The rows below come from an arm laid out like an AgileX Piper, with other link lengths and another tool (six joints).
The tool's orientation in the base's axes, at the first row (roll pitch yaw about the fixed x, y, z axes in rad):
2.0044 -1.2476 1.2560
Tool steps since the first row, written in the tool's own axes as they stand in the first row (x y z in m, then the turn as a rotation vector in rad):
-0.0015 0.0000 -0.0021 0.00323 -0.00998 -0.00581
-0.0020 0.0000 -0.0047 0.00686 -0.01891 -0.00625
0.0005 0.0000 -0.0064 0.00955 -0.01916 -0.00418
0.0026 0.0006 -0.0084 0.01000 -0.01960 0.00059
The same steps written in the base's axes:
-0.0022 -0.0007 -0.0011 -0.00674 0.00987 0.00096
-0.0048 -0.0011 -0.0013 -0.00801 0.01939 0.00189
-0.0063 -0.0005 0.0013 -0.00573 0.02064 0.00409
-0.0079 -0.0006 0.0038 -0.00104 0.02166 0.00375

